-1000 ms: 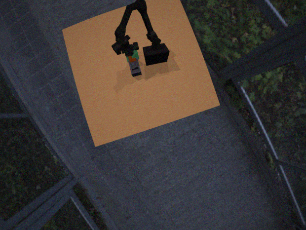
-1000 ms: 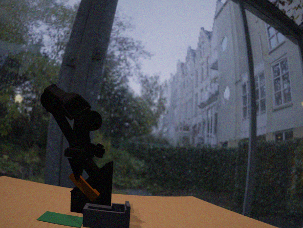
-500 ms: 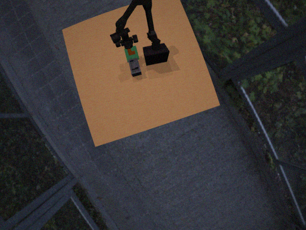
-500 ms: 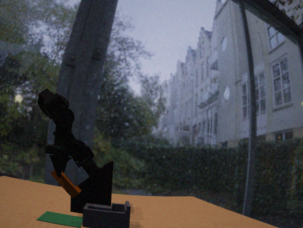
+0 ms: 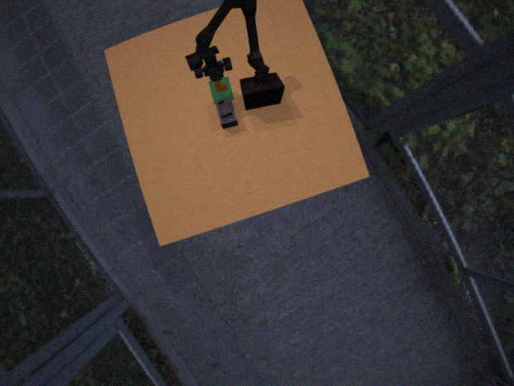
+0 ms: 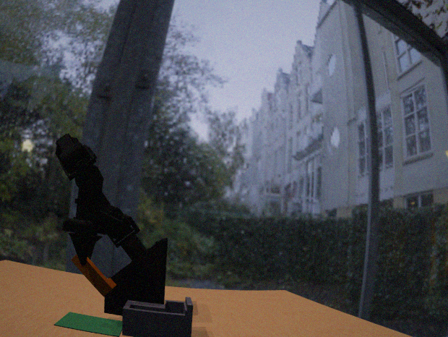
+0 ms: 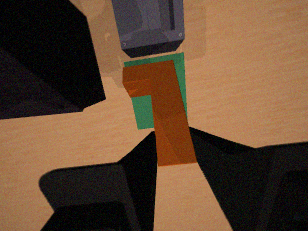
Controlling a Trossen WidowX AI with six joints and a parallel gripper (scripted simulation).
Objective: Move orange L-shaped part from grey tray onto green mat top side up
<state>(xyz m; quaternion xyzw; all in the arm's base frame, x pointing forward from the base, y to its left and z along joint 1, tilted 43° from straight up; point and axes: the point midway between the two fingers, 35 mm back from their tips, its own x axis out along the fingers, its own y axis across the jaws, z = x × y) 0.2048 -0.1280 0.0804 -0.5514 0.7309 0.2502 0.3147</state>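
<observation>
The green mat is 160 mm below my gripper tip and 20 mm to the left of it. From my gripper tip the other things lie so: orange L-shaped part (30 mm to the left, 30 mm below, 10 mm behind).
</observation>
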